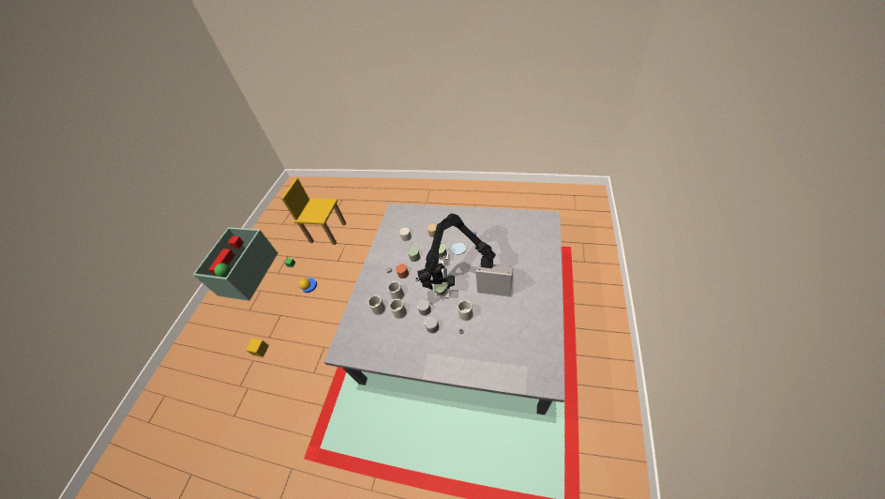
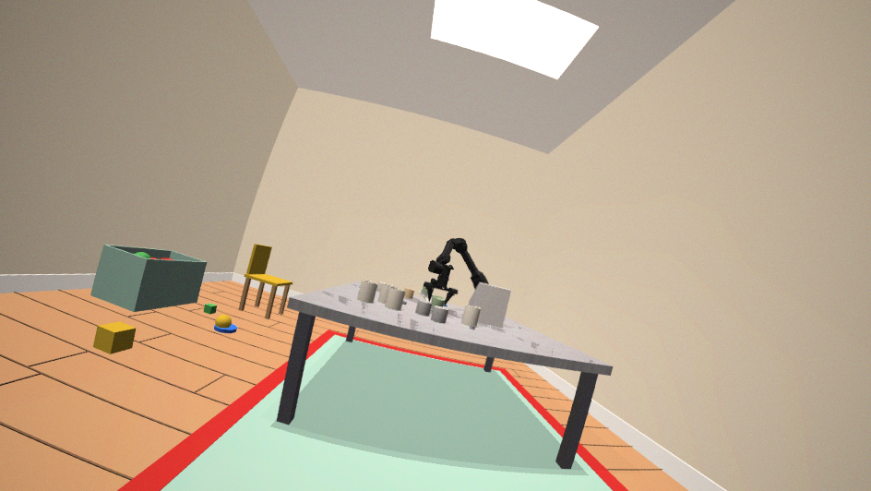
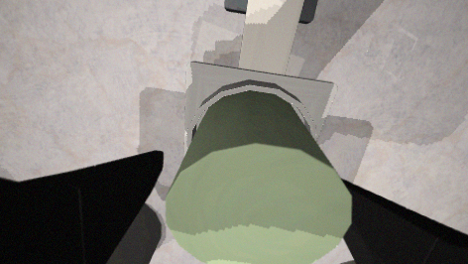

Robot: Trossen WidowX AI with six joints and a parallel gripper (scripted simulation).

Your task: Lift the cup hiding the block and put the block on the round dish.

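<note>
Now: the pale mint block 1 cm to the right of my gripper tip and 2 cm below it. Also, from my gripper tip: pale blue round dish: 3 cm behind, 37 cm to the right, 5 cm below; orange cup: 28 cm ahead, 12 cm to the right, 2 cm below.
</note>
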